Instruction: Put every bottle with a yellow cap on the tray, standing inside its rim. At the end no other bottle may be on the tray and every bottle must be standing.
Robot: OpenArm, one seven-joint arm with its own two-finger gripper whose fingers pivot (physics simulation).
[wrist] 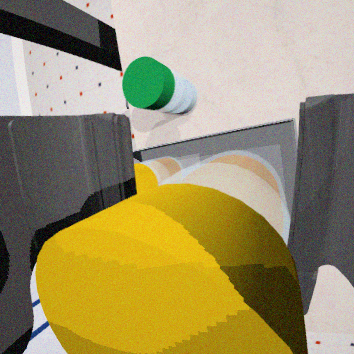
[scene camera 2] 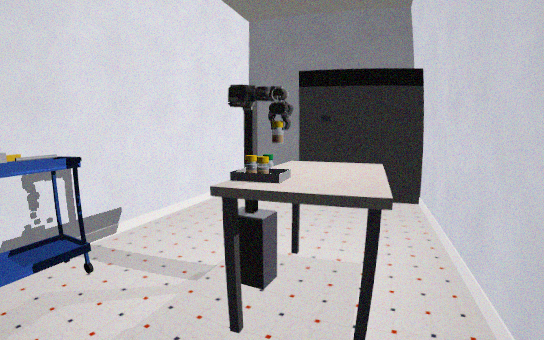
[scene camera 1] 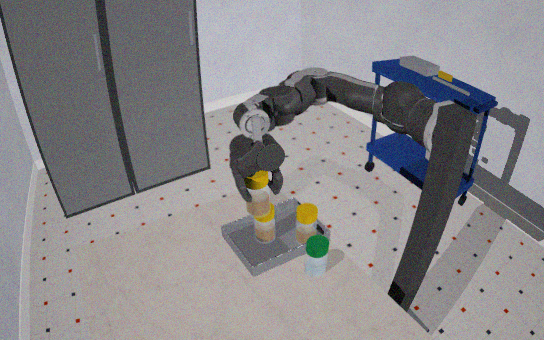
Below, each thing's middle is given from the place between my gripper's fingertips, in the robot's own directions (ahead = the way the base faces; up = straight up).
Now: the grey tray [scene camera 1: 257, 257] 6 cm behind my hand, 7 cm to the right of it and 21 cm below it. Round my hand: green-capped bottle [scene camera 1: 316, 255]: 10 cm behind, 9 cm to the left, 18 cm below.
